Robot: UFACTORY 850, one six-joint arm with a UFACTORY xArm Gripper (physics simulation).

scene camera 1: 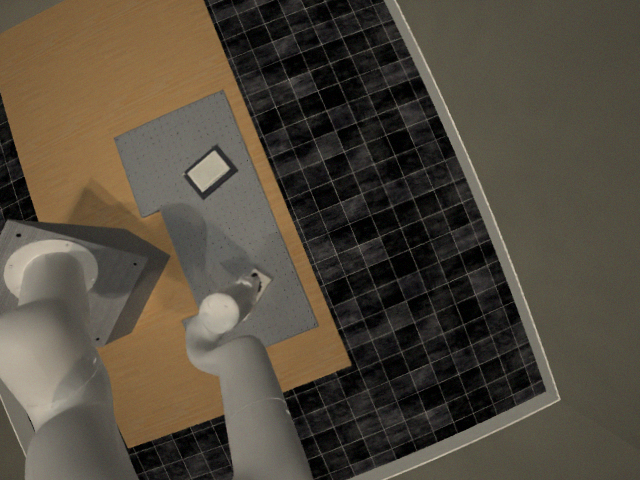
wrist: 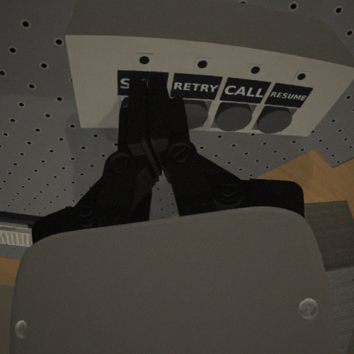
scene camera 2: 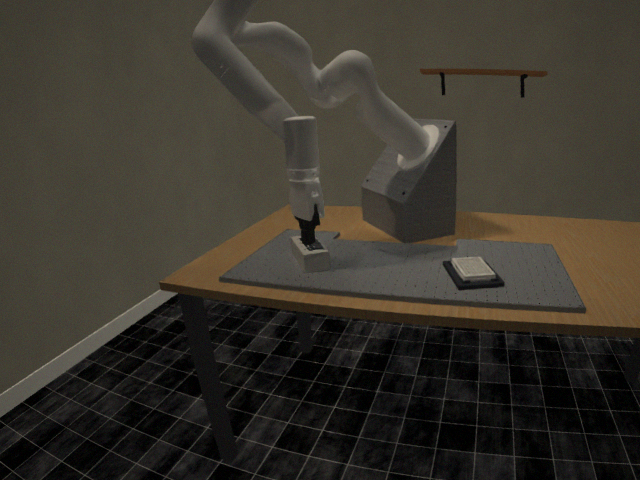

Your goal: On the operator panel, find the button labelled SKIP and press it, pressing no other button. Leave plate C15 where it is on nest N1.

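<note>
The pale operator panel [scene camera 1: 266,279] [scene camera 2: 315,262] [wrist: 95,82] stands on the pegboard. In the wrist view its labels RETRY [wrist: 195,87], CALL [wrist: 243,90] and RESUME [wrist: 288,95] show with round dark buttons below them. The SKIP label [wrist: 123,83] is at the left end, partly covered by my fingers; its button is mostly hidden behind them. My gripper [scene camera 2: 308,242] [wrist: 153,96] is shut and empty, with its fingers over the SKIP end of the panel. Whether they touch the button I cannot tell. Plate C15 [scene camera 1: 208,171] [scene camera 2: 473,269] [wrist: 15,236] sits on the dark nest N1 [scene camera 1: 220,182] [scene camera 2: 483,284].
The grey pegboard [scene camera 1: 155,149] [scene camera 2: 392,279] [wrist: 30,125] lies on the wooden table [scene camera 1: 103,77] [scene camera 2: 599,248]. The arm's grey pedestal [scene camera 1: 121,268] [scene camera 2: 429,206] [wrist: 330,220] stands behind the pegboard. A wall shelf [scene camera 2: 483,71] is at the back right in scene camera 2.
</note>
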